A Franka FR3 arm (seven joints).
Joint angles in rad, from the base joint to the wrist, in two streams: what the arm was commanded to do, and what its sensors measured. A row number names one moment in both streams.
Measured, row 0:
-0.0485, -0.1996, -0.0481, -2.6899, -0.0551, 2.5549, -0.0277
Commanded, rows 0 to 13:
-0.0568, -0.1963, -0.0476, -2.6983, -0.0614, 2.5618, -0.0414
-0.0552, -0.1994, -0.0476, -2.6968, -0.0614, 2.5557, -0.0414
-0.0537, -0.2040, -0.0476, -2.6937, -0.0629, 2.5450, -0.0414
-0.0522, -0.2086, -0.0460, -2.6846, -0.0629, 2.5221, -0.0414
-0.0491, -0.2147, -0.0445, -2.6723, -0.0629, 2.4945, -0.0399
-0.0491, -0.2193, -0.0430, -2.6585, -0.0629, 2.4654, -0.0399
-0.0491, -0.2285, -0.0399, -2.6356, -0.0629, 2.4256, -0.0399
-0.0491, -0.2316, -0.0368, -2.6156, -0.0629, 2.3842, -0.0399
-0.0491, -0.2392, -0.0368, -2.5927, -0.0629, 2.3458, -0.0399
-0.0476, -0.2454, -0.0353, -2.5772, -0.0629, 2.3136, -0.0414
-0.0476, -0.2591, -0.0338, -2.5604, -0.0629, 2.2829, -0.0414
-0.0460, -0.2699, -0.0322, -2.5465, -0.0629, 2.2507, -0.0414
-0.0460, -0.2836, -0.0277, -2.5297, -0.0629, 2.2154, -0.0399
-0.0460, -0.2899, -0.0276, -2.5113, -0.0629, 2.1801, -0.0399
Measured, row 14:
-0.0461, -0.2511, -0.0389, -2.5553, -0.0631, 2.2825, -0.0307
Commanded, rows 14 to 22:
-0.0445, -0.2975, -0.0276, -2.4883, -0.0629, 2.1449, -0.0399
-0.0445, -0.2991, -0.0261, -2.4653, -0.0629, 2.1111, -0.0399
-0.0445, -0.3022, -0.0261, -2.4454, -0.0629, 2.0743, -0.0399
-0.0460, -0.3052, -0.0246, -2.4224, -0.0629, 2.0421, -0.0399
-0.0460, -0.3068, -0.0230, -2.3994, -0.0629, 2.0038, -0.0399
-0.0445, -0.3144, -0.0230, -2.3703, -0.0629, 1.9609, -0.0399
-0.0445, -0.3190, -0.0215, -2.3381, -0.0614, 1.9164, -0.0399
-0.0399, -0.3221, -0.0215, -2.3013, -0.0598, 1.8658, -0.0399
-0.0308, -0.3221, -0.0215, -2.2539, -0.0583, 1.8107, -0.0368
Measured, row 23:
-0.0446, -0.3096, -0.0266, -2.3672, -0.0631, 1.9568, -0.0310
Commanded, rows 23 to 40:
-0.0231, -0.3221, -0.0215, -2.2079, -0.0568, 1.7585, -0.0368
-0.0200, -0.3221, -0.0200, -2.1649, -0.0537, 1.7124, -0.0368
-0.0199, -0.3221, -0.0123, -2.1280, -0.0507, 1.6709, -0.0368
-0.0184, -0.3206, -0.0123, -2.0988, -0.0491, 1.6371, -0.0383
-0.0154, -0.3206, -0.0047, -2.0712, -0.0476, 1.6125, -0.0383
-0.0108, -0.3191, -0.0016, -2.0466, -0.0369, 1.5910, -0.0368
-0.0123, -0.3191, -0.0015, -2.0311, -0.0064, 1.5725, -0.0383
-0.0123, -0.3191, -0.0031, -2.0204, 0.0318, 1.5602, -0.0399
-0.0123, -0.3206, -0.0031, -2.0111, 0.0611, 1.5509, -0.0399
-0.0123, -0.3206, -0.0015, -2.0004, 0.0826, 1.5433, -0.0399
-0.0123, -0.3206, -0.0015, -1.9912, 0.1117, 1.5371, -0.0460
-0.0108, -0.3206, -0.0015, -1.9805, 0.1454, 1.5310, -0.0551
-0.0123, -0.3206, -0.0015, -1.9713, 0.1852, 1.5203, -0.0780
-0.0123, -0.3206, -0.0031, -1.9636, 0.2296, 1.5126, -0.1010
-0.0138, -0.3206, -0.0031, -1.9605, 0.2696, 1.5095, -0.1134
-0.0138, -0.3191, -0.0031, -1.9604, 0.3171, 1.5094, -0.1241
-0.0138, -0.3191, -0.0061, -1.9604, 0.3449, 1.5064, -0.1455
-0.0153, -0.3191, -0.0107, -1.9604, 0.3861, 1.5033, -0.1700
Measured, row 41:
-0.0096, -0.3300, -0.0017, -1.9831, 0.2876, 1.5336, -0.1049
